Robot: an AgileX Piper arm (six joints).
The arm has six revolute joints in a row. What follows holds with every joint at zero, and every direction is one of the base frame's.
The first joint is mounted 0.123 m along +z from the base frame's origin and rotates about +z.
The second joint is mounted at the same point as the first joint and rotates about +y.
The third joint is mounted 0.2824 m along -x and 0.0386 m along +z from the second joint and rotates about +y.
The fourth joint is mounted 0.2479 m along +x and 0.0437 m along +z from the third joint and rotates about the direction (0.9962, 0, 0.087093).
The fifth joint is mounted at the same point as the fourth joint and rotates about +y.
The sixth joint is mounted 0.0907 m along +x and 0.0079 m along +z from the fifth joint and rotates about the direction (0.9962, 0, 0.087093).
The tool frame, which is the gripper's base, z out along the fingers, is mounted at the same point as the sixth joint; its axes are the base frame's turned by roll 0, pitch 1.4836 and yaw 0 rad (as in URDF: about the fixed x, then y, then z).
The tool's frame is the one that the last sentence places.
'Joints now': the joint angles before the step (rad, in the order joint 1, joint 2, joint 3, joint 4, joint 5, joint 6). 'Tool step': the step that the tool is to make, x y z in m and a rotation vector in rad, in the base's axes. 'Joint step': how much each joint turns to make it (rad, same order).
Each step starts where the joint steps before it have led.
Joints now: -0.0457 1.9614 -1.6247 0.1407 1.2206 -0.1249
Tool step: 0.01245 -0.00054 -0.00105 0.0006 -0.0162 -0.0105
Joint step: 0.0000 0.0416 -0.0615 0.0000 0.0023 0.0110
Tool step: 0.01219 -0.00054 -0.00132 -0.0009 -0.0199 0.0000
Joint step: 0.0000 0.0412 -0.0610 0.0000 0.0000 0.0000
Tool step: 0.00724 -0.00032 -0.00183 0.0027 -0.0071 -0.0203
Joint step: 0.0000 0.0263 -0.0360 0.0000 0.0000 0.0207
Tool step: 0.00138 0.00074 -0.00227 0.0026 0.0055 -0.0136
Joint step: 0.0018 0.0078 -0.0042 0.0000 0.0000 0.0157
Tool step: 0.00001 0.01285 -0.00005 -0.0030 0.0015 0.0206
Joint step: 0.0305 0.0000 -0.0001 -0.0048 0.0000 0.0111
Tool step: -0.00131 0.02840 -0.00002 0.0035 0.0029 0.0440
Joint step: 0.0654 0.0000 0.0001 0.0004 0.0000 0.0217
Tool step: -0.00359 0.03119 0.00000 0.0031 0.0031 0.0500
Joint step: 0.0723 0.0000 0.0000 0.0001 -0.0001 0.0227
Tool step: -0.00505 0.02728 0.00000 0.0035 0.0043 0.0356
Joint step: 0.0639 0.0000 0.0000 -0.0001 0.0000 0.0289
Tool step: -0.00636 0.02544 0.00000 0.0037 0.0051 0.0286
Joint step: 0.0604 0.0000 -0.0001 0.0000 0.0001 0.0324
